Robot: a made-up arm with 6 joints. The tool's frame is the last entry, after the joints.
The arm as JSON. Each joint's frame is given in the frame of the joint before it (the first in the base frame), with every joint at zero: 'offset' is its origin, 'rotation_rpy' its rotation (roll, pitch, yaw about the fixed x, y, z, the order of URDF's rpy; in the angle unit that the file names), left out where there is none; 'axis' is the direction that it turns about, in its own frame. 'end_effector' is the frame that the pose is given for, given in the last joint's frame.
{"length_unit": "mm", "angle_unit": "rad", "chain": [
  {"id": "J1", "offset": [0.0, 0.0, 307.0], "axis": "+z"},
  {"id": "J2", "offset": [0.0, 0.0, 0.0], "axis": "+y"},
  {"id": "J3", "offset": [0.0, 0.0, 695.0], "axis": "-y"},
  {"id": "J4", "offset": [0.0, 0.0, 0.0], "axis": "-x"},
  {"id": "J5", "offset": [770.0, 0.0, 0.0], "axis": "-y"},
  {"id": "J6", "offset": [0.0, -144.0, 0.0], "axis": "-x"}
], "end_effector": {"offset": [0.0, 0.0, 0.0]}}
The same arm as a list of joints. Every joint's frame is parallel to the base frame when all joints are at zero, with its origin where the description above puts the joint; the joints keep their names.
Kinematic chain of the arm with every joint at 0, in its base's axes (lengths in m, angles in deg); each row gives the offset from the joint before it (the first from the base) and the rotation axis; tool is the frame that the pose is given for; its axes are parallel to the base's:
J1: xyz 0 0 0.307 axis +z
J2: xyz 0 0 0 axis +y
J3: xyz 0 0 0.695 axis -y
J4: xyz 0 0 0 axis -x
J5: xyz 0.77 0 0 axis -y
J6: xyz 0 -0.144 0 axis -x
tool: xyz 0 0 0

